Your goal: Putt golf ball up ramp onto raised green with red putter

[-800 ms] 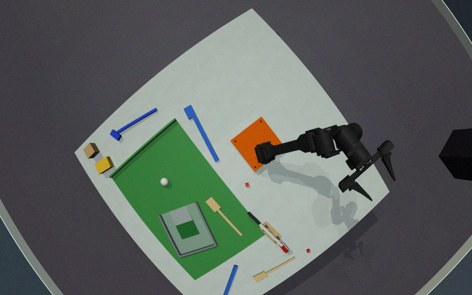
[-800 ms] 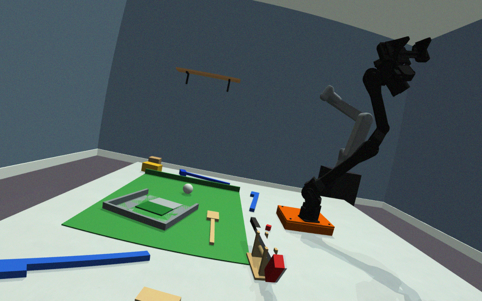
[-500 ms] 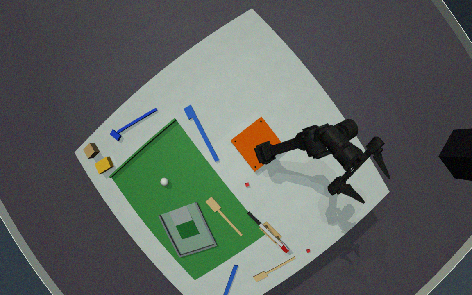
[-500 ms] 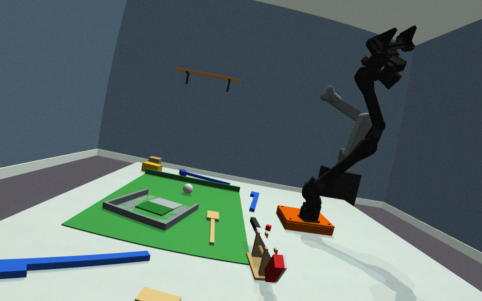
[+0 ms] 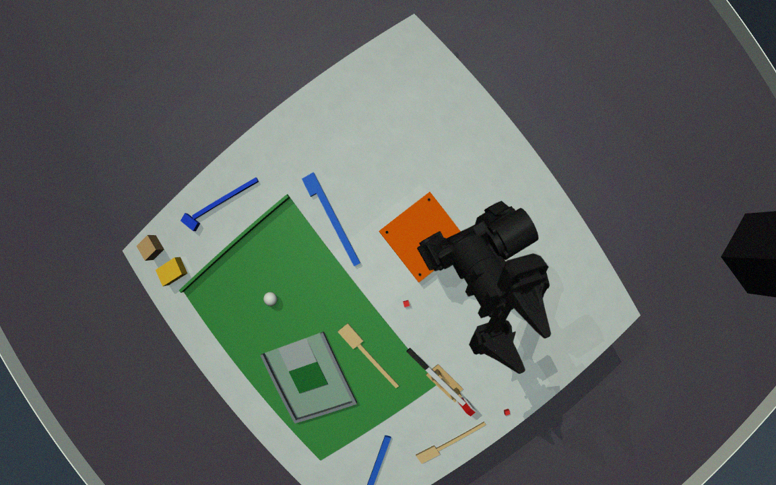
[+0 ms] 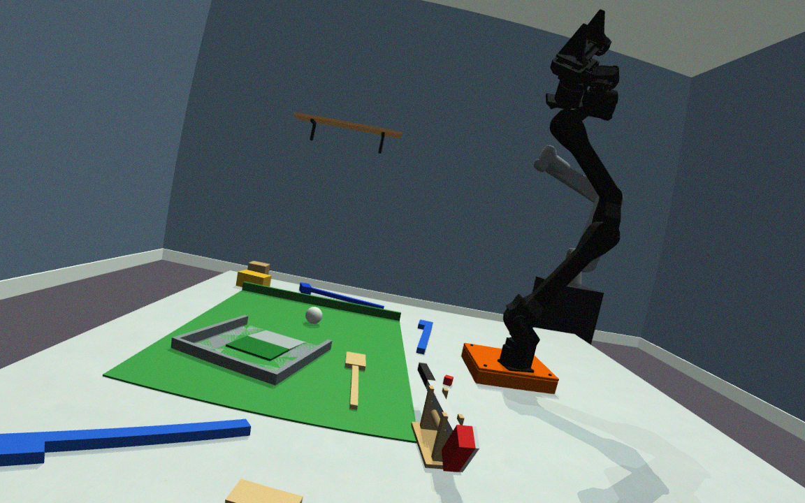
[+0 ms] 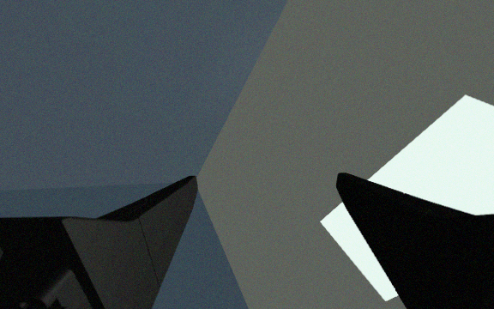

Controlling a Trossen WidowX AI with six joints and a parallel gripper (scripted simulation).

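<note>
The red putter is 700 mm below my gripper tip, 220 mm ahead of it and 150 mm to the left of it. From my gripper tip the other things lie so: white golf ball 740 mm below, 390 mm to the right, 370 mm ahead; green mat 760 mm below, 410 mm ahead, 250 mm to the right; wooden stand 730 mm below, 220 mm ahead, 170 mm to the left.
</note>
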